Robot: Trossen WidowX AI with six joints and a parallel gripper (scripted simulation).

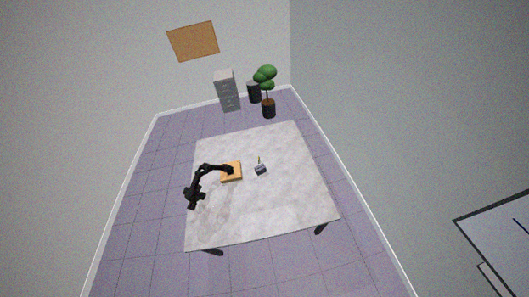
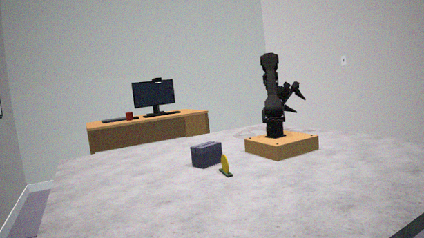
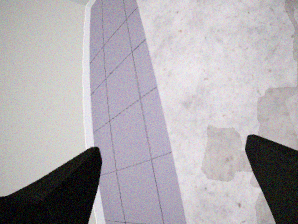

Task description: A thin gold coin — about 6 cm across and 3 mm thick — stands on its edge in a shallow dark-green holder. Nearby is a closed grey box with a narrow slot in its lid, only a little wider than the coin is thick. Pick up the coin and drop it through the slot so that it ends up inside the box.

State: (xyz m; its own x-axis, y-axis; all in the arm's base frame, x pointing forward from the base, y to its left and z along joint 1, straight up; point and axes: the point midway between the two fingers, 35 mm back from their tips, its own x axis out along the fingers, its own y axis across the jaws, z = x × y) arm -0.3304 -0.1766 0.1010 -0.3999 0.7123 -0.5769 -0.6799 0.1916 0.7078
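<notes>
Right now the gold coin is 650 mm ahead of my gripper tip, 230 mm to the left of it and 110 mm below it.
</notes>
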